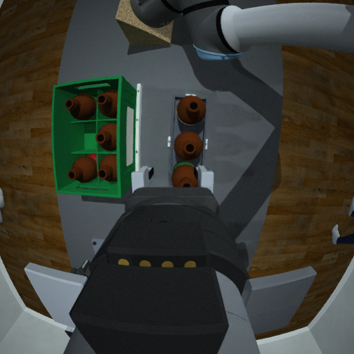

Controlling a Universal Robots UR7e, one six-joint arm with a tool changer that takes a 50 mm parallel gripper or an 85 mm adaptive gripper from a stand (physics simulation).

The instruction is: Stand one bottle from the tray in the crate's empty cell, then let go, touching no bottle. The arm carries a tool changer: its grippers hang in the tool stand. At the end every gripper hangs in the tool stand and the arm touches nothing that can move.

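Note:
The gripper (173, 173) is open and points down over the near end of the tray (174, 120). Three brown bottles stand in the tray: a far one (191, 110), a middle one (188, 145) and a near one (184, 176) with a green band. The near bottle shows between the fingers, closer to the right finger; neither finger is seen to grip it, and its lower edge is hidden by the gripper body. The green crate (121, 177) stands to the left with several brown bottles. Its empty cell (90, 141) is the middle one of the left column.
A white rail (139, 125) runs along the crate's right side. A speckled tan block (145, 31) and parts of the arm (250, 25) are at the top. Light grey plates (57, 295) (282, 299) flank the gripper body at the bottom. The dark table (235, 85) meets wooden floor at both sides.

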